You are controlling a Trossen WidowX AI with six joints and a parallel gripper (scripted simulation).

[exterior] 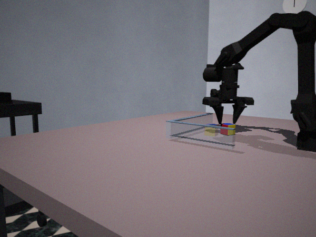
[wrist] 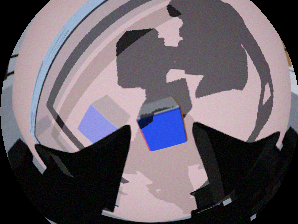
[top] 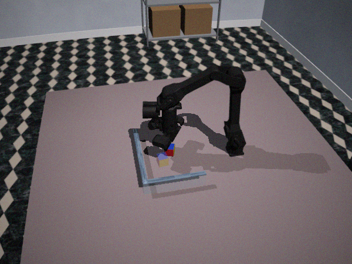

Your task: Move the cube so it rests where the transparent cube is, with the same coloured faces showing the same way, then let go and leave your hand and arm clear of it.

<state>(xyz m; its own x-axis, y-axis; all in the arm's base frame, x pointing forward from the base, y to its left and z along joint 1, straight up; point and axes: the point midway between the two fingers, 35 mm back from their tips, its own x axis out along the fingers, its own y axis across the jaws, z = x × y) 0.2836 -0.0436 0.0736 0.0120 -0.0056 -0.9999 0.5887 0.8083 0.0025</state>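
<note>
The transparent cube lies 40 mm ahead of my hand, 50 mm to the left of it and 50 mm below it.
</note>
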